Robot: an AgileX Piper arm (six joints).
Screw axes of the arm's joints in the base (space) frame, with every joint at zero. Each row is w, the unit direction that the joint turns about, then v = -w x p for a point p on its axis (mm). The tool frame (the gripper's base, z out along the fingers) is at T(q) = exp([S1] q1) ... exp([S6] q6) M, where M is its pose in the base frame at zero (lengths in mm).
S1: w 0 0 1 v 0.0 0.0 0.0
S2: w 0 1 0 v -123.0 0.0 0.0
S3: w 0 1 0 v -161.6 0.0 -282.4
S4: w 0.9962 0 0.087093 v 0.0 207.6 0.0
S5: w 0 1 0 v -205.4 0.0 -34.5
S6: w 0.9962 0 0.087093 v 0.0 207.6 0.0
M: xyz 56.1 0.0 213.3 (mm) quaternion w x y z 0.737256 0 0.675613 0
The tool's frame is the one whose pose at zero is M.
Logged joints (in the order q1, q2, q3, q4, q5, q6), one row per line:
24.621, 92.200, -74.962, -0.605, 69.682, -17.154
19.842, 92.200, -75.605, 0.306, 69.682, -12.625
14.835, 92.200, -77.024, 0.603, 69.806, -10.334
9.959, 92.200, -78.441, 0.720, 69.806, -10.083
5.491, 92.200, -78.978, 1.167, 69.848, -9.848
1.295, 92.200, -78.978, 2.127, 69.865, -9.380
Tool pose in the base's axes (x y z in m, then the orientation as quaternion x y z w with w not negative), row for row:
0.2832, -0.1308, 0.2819, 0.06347, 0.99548, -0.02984, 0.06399
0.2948, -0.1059, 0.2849, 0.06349, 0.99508, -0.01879, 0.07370
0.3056, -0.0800, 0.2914, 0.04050, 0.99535, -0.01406, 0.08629
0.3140, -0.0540, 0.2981, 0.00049, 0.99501, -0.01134, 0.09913
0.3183, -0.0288, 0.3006, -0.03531, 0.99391, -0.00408, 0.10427
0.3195, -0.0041, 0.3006, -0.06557, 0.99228, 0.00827, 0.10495
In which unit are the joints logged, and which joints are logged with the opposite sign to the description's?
The joints are logged in degrees. Opposite sign: q1.
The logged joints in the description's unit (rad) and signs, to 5 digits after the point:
-0.42972, 1.60919, -1.30833, -0.01056, 1.21618, -0.29939
-0.34631, 1.60919, -1.31956, 0.00534, 1.21618, -0.22035
-0.25892, 1.60919, -1.34432, 0.01052, 1.21834, -0.18036
-0.17382, 1.60919, -1.36905, 0.01257, 1.21834, -0.17598
-0.09584, 1.60919, -1.37843, 0.02037, 1.21908, -0.17188
-0.02260, 1.60919, -1.37843, 0.03712, 1.21937, -0.16371

